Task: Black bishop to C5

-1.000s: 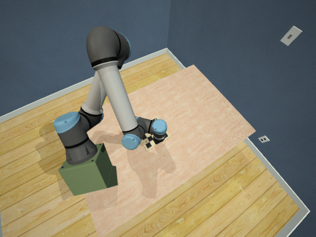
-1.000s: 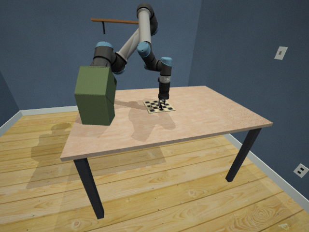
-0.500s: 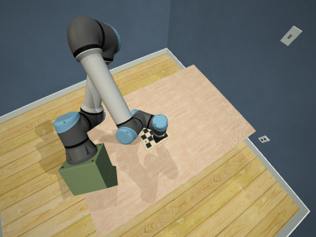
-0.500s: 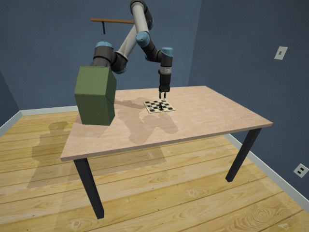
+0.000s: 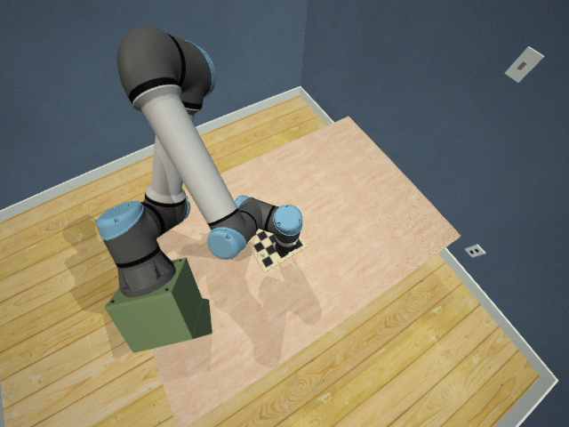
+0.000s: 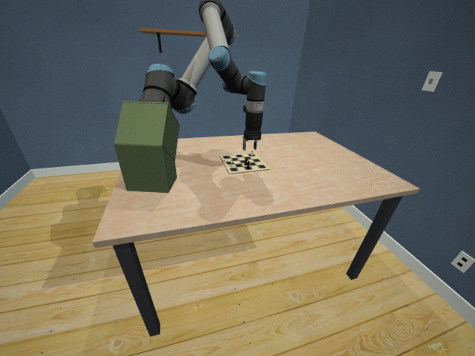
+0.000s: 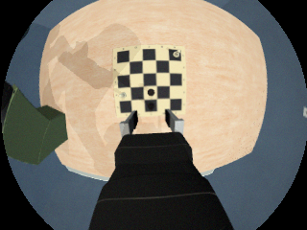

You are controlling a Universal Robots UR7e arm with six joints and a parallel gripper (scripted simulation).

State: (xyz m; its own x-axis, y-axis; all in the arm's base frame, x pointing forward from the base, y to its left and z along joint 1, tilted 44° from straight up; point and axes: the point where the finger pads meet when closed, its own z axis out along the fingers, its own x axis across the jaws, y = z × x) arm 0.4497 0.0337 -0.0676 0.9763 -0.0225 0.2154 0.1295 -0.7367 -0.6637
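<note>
Right now the chessboard is 12 cm below my hand, 8 cm to the left of it and 1 cm behind it.
</note>
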